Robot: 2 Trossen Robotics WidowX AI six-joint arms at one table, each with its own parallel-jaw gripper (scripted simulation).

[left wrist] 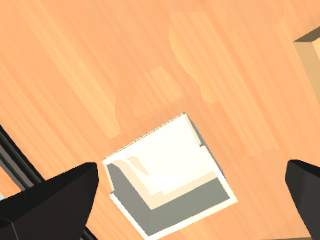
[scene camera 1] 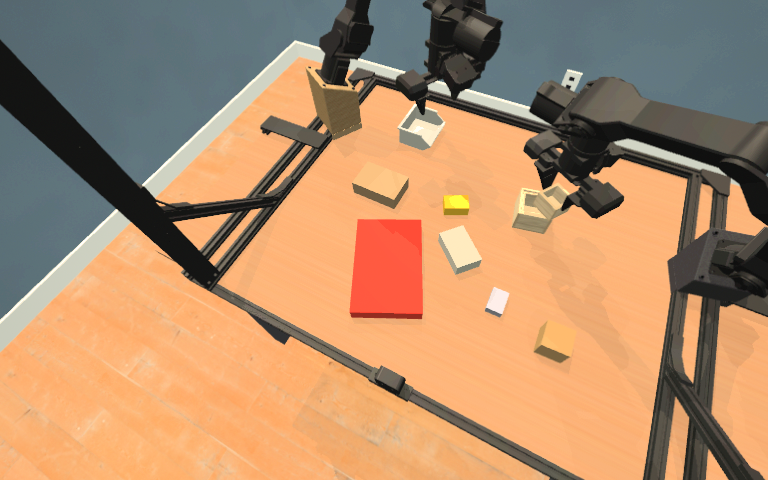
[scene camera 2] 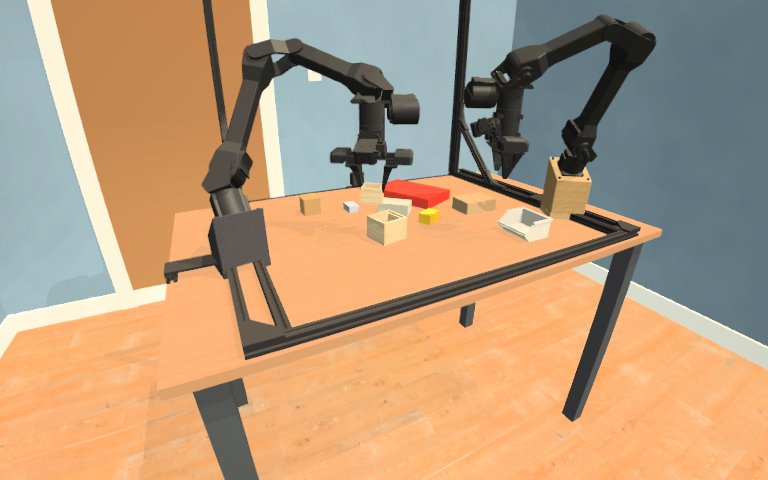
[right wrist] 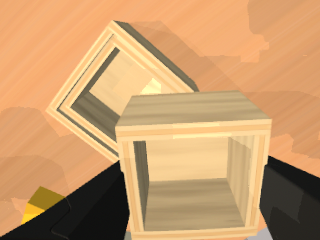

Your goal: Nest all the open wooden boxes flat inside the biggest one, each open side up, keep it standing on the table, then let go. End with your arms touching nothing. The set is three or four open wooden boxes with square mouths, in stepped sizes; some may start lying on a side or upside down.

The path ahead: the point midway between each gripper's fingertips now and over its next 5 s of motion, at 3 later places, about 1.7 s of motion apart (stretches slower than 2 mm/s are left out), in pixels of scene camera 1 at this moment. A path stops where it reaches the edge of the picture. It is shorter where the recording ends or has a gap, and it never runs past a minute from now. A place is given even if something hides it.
My left gripper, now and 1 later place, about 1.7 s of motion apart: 437, 106; 456, 175
My right gripper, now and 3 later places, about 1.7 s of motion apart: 554, 200; 544, 185; 540, 197; 537, 199
